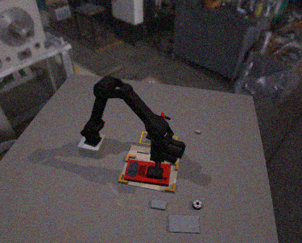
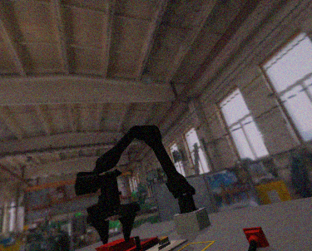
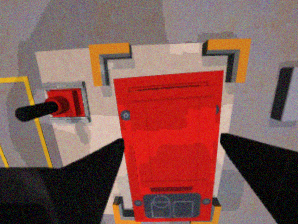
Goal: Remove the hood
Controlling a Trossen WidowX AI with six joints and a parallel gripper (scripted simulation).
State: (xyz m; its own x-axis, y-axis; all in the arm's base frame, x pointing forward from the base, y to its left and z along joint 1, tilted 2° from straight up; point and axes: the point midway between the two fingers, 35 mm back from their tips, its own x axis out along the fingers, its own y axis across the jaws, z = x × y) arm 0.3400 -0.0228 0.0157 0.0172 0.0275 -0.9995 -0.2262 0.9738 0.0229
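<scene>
Now: the hood right at my gripper tip.
</scene>
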